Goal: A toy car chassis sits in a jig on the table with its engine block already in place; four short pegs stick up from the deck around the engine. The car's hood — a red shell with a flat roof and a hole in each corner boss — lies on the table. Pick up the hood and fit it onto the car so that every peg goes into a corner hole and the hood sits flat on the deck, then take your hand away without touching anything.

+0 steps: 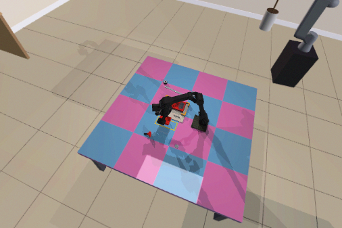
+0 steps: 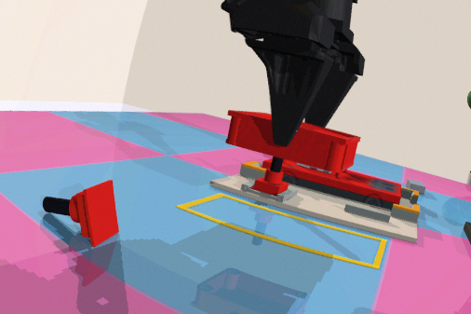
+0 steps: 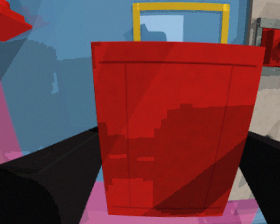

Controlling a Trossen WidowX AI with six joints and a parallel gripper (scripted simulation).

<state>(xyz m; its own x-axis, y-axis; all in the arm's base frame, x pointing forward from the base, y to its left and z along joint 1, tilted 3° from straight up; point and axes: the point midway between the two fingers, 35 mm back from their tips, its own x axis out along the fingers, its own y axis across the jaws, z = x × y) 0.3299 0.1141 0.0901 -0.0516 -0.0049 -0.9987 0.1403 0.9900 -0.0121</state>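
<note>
My gripper tip is now 1 cm short of the grey engine block, 23 cm to the left of it and 5 cm above it. From my gripper tip the other things lie so: grey jig 3 cm behind, 20 cm to the right, 7 cm below; red hood 1 cm above.
</note>
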